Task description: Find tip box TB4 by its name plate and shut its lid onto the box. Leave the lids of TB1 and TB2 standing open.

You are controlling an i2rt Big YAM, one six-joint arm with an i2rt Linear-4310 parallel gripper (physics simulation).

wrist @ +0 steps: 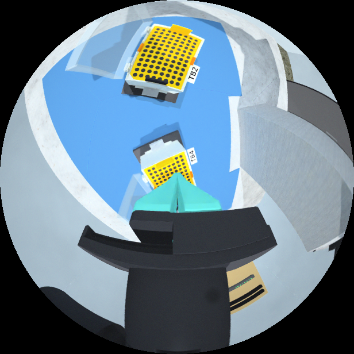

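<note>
Tip box TB4 (pixel 159 154), with a yellow perforated top and a white name plate (pixel 192 156) on its right, is at the centre of the view. Its clear lid (pixel 136 186) stands open on the left; its near part is hidden behind the fingers. My gripper (pixel 177 177) is shut and empty, its teal tips overlapping the near part of TB4 in the view; whether they touch it I cannot tell. Tip box TB2 (pixel 166 56), with its name plate (pixel 193 74), is at the top, its clear lid (pixel 102 52) open to the left. No plate reading TB1 shows.
Both boxes are on a blue surface (pixel 95 120) with a pale marbled border (pixel 42 117). A large grey curved body (pixel 287 160) is at the right, beside the blue surface. A tan board (pixel 247 287) with dark strips shows at the lower right.
</note>
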